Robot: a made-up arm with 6 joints. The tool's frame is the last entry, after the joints.
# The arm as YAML. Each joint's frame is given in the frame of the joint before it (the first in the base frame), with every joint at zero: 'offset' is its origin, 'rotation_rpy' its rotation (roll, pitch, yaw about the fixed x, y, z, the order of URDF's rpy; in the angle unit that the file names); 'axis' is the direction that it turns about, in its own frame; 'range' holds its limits. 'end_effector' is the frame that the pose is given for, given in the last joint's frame.
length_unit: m
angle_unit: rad
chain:
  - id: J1
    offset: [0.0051, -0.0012, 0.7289]
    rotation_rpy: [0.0, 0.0, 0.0]
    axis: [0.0, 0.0, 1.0]
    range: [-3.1, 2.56]
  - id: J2
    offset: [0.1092, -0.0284, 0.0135]
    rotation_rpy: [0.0, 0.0, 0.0]
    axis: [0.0, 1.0, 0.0]
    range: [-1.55, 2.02]
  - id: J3
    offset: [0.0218, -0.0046, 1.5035]
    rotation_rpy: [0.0, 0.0, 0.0]
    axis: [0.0, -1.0, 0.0]
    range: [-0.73, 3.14]
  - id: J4
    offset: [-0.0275, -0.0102, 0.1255]
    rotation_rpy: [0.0, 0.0, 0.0]
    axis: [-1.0, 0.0, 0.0]
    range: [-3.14, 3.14]
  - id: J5
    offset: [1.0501, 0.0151, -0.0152]
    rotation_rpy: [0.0, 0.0, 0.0]
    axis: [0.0, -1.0, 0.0]
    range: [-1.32, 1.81]
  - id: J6
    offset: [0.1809, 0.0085, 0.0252]
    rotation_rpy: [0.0, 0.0, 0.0]
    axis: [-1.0, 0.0, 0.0]
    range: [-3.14, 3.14]
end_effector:
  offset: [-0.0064, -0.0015, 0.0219]
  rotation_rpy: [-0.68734, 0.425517, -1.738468]
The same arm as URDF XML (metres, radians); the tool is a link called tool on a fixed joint. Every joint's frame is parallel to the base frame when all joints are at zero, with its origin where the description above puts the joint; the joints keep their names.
<robot name="arm">
<joint name="J1" type="revolute"><parent link="base"/><child link="link1"/><origin xyz="0.0051 -0.0012 0.7289"/><axis xyz="0 0 1"/><limit lower="-3.1" upper="2.56"/></joint>
<joint name="J2" type="revolute"><parent link="link1"/><child link="link2"/><origin xyz="0.1092 -0.0284 0.0135"/><axis xyz="0 1 0"/><limit lower="-1.55" upper="2.02"/></joint>
<joint name="J3" type="revolute"><parent link="link2"/><child link="link3"/><origin xyz="0.0218 -0.0046 1.5035"/><axis xyz="0 -1 0"/><limit lower="-0.73" upper="3.14"/></joint>
<joint name="J4" type="revolute"><parent link="link3"/><child link="link4"/><origin xyz="-0.0275 -0.0102 0.1255"/><axis xyz="-1 0 0"/><limit lower="-3.14" upper="3.14"/></joint>
<joint name="J5" type="revolute"><parent link="link4"/><child link="link5"/><origin xyz="1.0501 0.0151 -0.0152"/><axis xyz="0 -1 0"/><limit lower="-1.32" upper="1.81"/></joint>
<joint name="J6" type="revolute"><parent link="link5"/><child link="link6"/><origin xyz="0.1809 0.0085 0.0252"/><axis xyz="-1 0 0"/><limit lower="-3.14" upper="3.14"/></joint>
<joint name="tool_fixed" type="fixed"><parent link="link6"/><child link="tool"/><origin xyz="-0.0064 -0.0015 0.0219" rpy="-0.6873 0.4255 -1.7385"/></joint>
<link name="base"/>
<link name="link1"/>
<link name="link2"/>
<link name="link3"/>
<link name="link4"/>
<link name="link5"/>
<link name="link6"/>
<link name="tool"/>
</robot>

